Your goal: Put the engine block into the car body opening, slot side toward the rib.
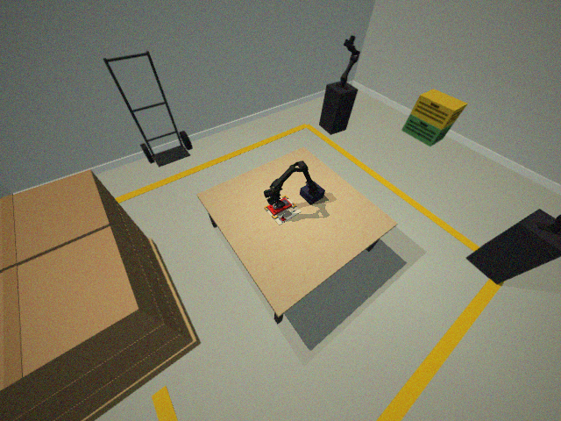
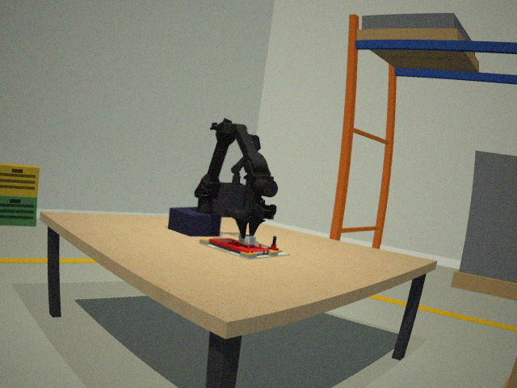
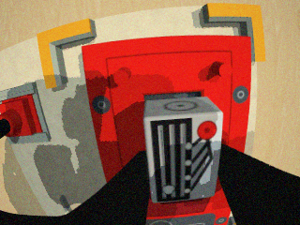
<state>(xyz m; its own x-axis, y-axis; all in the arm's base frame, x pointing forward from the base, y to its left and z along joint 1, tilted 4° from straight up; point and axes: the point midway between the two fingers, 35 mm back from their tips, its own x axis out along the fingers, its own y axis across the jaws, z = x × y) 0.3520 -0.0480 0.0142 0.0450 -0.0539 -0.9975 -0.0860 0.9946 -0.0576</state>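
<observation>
Right now my gripper tip is 10 mm above the grey engine block.
</observation>
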